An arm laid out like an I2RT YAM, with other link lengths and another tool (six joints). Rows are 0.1 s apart.
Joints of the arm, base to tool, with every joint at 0 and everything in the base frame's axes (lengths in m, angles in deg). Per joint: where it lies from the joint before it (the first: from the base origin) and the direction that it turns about. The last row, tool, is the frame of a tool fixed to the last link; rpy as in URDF.
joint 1: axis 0 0 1 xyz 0.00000 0.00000 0.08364
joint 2: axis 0 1 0 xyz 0.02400 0.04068 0.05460
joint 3: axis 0 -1 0 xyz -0.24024 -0.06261 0.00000
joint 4: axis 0 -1 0 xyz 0.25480 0.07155 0.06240
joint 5: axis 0 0 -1 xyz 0.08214 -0.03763 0.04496
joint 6: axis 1 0 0 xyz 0.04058 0.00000 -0.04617
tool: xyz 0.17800 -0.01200 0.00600 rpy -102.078 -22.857 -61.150
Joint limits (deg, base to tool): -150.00..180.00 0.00..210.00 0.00..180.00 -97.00..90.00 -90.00..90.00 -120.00..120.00
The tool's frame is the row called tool.
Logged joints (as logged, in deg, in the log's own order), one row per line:
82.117 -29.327 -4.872 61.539 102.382 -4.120
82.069 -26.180 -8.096 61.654 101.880 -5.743
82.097 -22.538 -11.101 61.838 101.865 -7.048
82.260 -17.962 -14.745 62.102 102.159 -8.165
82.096 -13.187 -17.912 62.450 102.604 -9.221
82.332 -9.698 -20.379 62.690 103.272 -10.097
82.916 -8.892 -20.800 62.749 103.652 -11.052
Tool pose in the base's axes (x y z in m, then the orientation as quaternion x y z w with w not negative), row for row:
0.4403 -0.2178 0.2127 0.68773 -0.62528 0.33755 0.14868
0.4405 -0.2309 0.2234 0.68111 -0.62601 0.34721 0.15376
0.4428 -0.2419 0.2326 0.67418 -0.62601 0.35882 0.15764
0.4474 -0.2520 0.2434 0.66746 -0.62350 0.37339 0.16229
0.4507 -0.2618 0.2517 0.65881 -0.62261 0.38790 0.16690
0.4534 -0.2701 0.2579 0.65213 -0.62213 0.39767 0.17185
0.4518 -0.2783 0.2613 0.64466 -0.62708 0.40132 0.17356
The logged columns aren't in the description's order. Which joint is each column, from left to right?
Columns, left to right: joint 3, joint 4, joint 6, joint 5, joint 2, joint 1.
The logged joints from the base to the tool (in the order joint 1, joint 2, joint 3, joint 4, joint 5, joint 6), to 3 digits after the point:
-4.120 102.382 82.117 -29.327 61.539 -4.872
-5.743 101.880 82.069 -26.180 61.654 -8.096
-7.048 101.865 82.097 -22.538 61.838 -11.101
-8.165 102.159 82.260 -17.962 62.102 -14.745
-9.221 102.604 82.096 -13.187 62.450 -17.912
-10.097 103.272 82.332 -9.698 62.690 -20.379
-11.052 103.652 82.916 -8.892 62.749 -20.800

